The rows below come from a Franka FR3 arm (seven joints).
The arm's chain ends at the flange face. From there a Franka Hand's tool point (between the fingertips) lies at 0.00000 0.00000 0.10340 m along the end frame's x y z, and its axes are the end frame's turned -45 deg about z.
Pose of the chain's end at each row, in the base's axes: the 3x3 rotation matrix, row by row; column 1 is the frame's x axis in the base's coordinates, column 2 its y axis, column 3 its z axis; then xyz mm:
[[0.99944 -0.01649 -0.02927], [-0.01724 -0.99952 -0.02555], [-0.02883 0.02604 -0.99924]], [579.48 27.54 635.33]
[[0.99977 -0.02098 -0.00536], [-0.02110 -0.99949 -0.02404], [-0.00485 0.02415 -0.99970]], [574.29 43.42 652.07]
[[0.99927 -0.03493 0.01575], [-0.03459 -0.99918 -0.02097], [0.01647 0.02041 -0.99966]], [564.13 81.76 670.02]
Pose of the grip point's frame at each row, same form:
[[0.71837 0.69505 -0.02927], [0.69458 -0.71896 -0.02555], [-0.03880 -0.00197 -0.99924]], [576.45 24.90 532.01]
[[0.72178 0.69211 -0.00536], [0.69183 -0.72167 -0.02404], [-0.02051 0.01365 -0.99970]], [573.74 40.93 548.70]
[[0.73129 0.68189 0.01575], [0.68207 -0.73099 -0.02097], [-0.00279 0.02608 -0.99966]], [565.76 79.59 566.66]

